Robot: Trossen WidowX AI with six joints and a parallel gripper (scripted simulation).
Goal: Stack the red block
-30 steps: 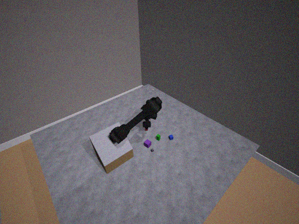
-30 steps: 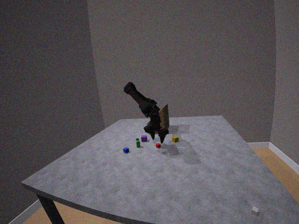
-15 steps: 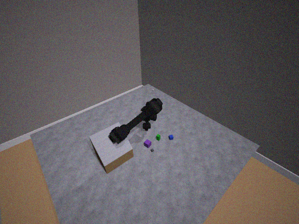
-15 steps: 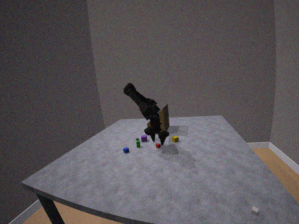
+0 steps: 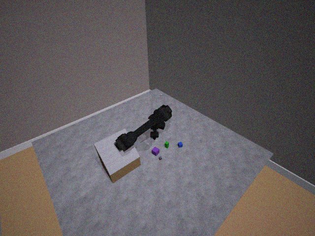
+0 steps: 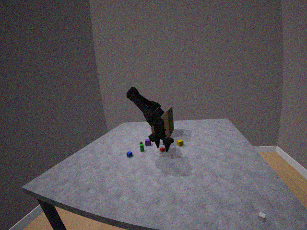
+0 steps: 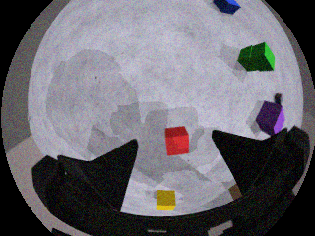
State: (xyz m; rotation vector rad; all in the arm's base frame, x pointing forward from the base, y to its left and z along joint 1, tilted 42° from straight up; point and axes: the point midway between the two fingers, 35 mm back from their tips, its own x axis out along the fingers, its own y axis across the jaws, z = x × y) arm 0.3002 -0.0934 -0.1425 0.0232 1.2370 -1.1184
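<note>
Now: gripper tip right at the red block. Also, from my gripper tip: green block 15 cm to the right, 2 cm above, 1 cm behind; then purple cube 13 cm to the right, 11 cm behind, 1 cm above; then yellow cube 12 cm to the left, 9 cm behind.
</note>
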